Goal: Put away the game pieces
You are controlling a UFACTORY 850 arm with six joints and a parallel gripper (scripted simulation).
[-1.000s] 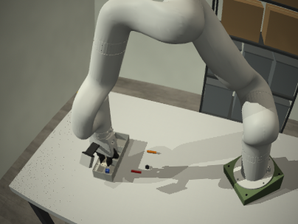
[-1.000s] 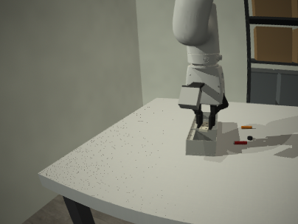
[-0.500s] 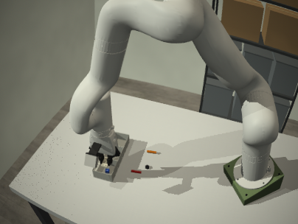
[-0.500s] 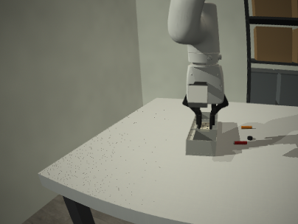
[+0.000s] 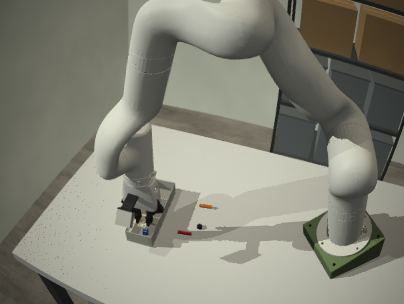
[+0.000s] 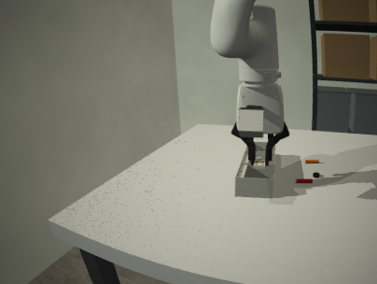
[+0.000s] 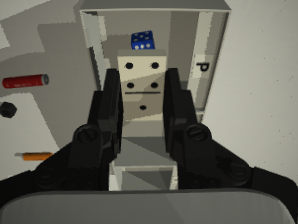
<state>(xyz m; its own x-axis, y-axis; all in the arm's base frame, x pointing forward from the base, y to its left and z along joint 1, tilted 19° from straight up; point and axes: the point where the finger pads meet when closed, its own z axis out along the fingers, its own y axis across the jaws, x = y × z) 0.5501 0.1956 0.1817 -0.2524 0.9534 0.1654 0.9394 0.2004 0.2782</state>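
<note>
Now: the blue die 70 mm below my hand. Round my hand: red stick 100 mm behind, 70 mm to the right, 80 mm below; beige tile 20 mm below; grey bin 30 mm ahead, 80 mm to the right, 60 mm below.
</note>
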